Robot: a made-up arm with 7 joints. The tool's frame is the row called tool.
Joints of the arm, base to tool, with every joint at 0 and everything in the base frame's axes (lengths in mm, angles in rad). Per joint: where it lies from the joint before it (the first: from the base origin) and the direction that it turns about. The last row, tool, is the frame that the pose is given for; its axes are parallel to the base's.
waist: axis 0 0.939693 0.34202 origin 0.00 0.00 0.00
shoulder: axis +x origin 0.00 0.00 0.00
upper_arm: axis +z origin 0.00 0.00 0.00
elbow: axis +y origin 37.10 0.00 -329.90
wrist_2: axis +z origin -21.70 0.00 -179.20
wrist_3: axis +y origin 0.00 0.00 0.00
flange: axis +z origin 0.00 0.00 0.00
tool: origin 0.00 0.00 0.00
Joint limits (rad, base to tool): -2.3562..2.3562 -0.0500..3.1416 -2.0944..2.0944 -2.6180..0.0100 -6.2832..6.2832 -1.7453..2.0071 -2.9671..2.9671
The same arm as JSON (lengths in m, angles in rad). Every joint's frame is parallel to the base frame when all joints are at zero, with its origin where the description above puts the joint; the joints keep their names.
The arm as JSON. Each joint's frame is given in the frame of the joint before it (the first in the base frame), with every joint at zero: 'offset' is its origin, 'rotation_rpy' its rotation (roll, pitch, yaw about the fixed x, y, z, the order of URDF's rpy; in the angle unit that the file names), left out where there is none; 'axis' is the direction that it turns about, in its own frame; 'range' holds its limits. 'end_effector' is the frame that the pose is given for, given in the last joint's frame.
{
  "length_unit": "m",
  "angle_unit": "rad",
  "chain": [
    {
      "id": "waist",
      "offset": [
        0.0,
        0.0,
        0.0
      ],
      "axis": [
        0.0,
        0.9397,
        0.342
      ],
      "range": [
        -2.3562,
        2.3562
      ]
    },
    {
      "id": "shoulder",
      "offset": [
        0.0,
        0.0,
        0.0
      ],
      "axis": "+x",
      "range": [
        -0.05,
        3.1416
      ]
    },
    {
      "id": "upper_arm",
      "offset": [
        0.0,
        0.0,
        0.0
      ],
      "axis": "+z",
      "range": [
        -2.0944,
        2.0944
      ]
    },
    {
      "id": "elbow",
      "offset": [
        0.0371,
        0.0,
        -0.3299
      ],
      "axis": "+y",
      "range": [
        -2.618,
        0.01
      ]
    },
    {
      "id": "wrist_2",
      "offset": [
        -0.0217,
        0.0,
        -0.1792
      ],
      "axis": "+z",
      "range": [
        -6.2832,
        6.2832
      ]
    },
    {
      "id": "wrist_3",
      "offset": [
        0.0,
        0.0,
        0.0
      ],
      "axis": "+y",
      "range": [
        -1.7453,
        2.0071
      ]
    },
    {
      "id": "flange",
      "offset": [
        0.0,
        0.0,
        0.0
      ],
      "axis": "+z",
      "range": [
        -2.9671,
        2.9671
      ]
    }
  ],
  "end_effector": {
    "offset": [
      0.0,
      0.0,
      0.0
    ]
  }
}

